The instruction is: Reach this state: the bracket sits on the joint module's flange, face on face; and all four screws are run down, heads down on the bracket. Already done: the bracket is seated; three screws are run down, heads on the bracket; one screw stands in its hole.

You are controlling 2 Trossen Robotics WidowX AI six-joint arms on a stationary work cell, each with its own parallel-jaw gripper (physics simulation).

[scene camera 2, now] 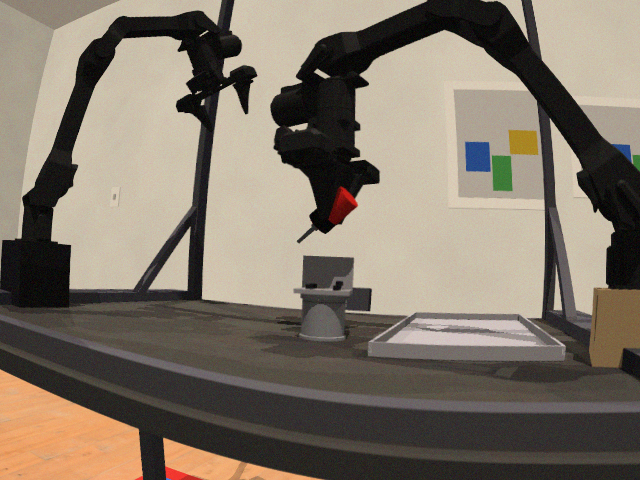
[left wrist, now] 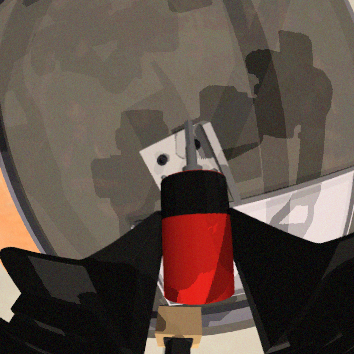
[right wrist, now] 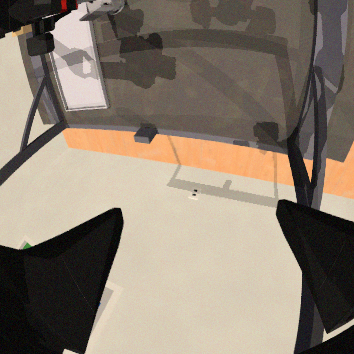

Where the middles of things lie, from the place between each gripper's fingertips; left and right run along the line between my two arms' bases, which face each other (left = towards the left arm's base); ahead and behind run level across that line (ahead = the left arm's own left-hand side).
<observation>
Right now my left hand is 7 cm above the grey bracket (scene camera 2: 324, 271). Also, from my left hand: shallow white tray (scene camera 2: 420, 331): 9 cm behind, 19 cm to the left, 15 cm below; red-handled screwdriver (scene camera 2: 344, 204): 1 cm to the right, 1 cm above.
I see my right gripper 22 cm short of the red-handled screwdriver, 29 cm to the right of it and 23 cm above it. Round my right hand: grey bracket: 23 cm ahead, 30 cm to the left, 31 cm below; shallow white tray: 13 cm ahead, 50 cm to the left, 39 cm below.
</observation>
